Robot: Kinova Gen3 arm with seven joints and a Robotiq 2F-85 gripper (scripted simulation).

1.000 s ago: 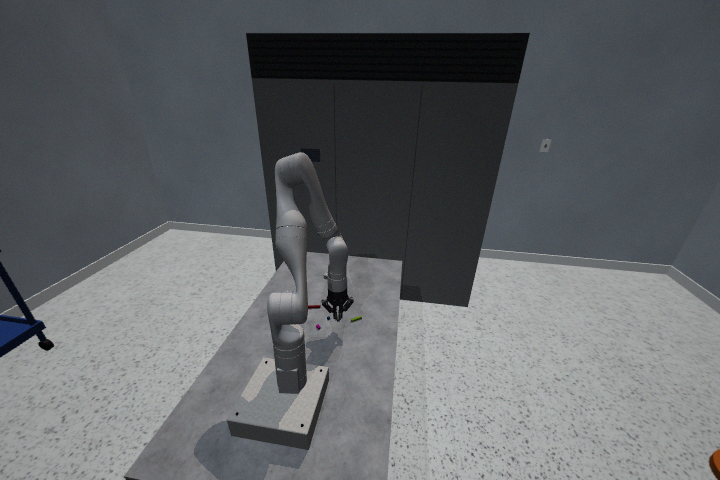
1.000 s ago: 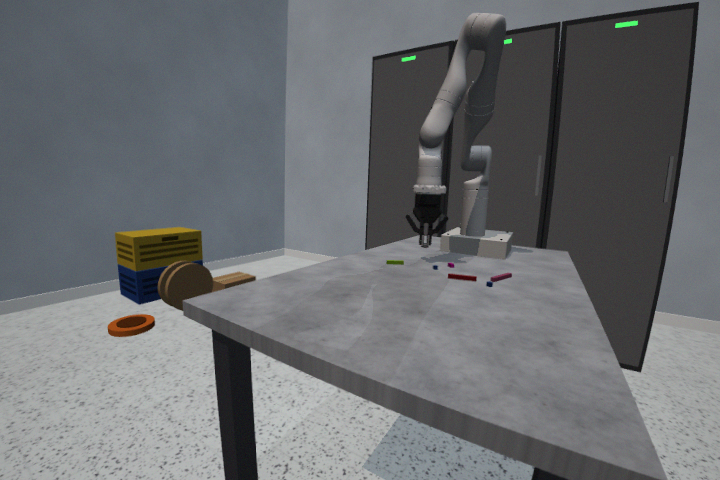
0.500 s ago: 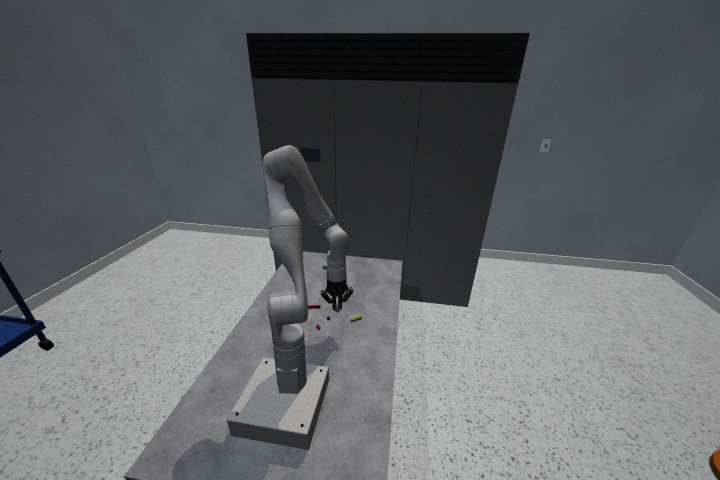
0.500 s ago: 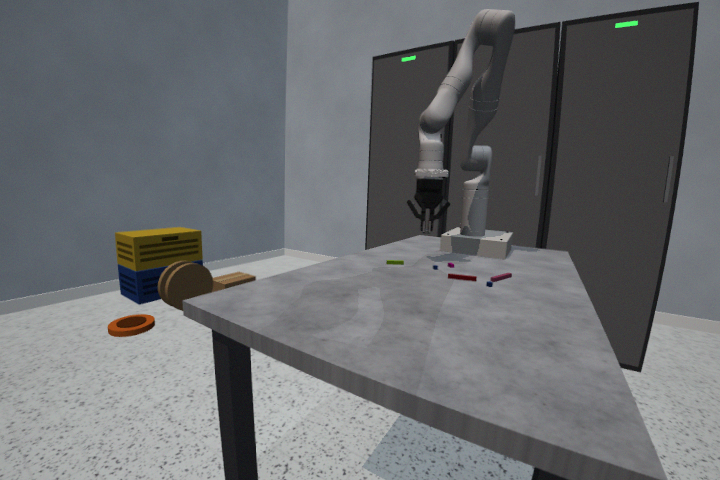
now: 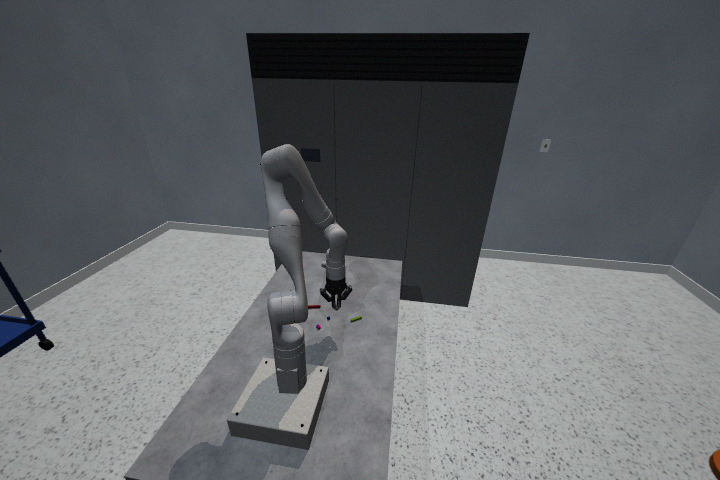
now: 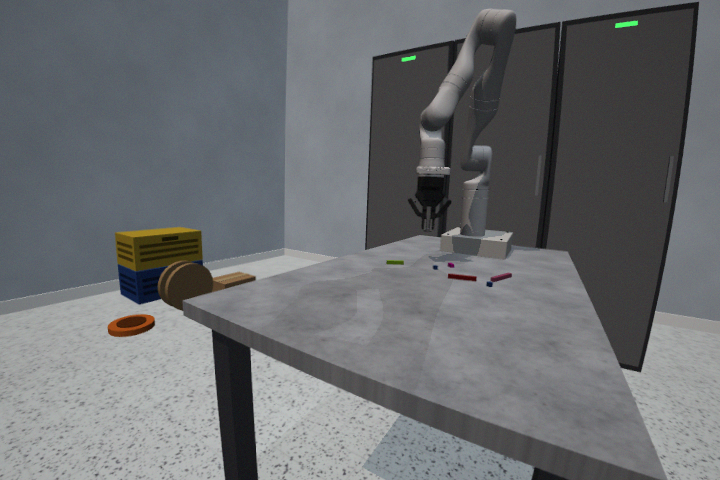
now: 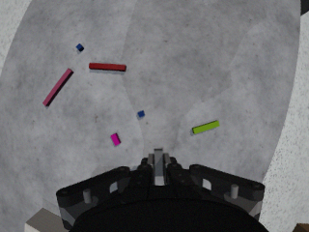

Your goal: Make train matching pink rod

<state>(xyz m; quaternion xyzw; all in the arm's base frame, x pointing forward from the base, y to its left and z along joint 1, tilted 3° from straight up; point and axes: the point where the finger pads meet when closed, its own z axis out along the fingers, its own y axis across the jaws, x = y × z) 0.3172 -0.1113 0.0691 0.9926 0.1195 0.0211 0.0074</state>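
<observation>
Right now the magenta rod is 10 mm behind my hand, 80 mm to the left of it and 110 mm below it. Also, from my hand: red rod (120 mm ahead, 120 mm to the left, 110 mm below); then lime rod (50 mm ahead, 80 mm to the right, 110 mm below); then grey rod (10 mm below).
</observation>
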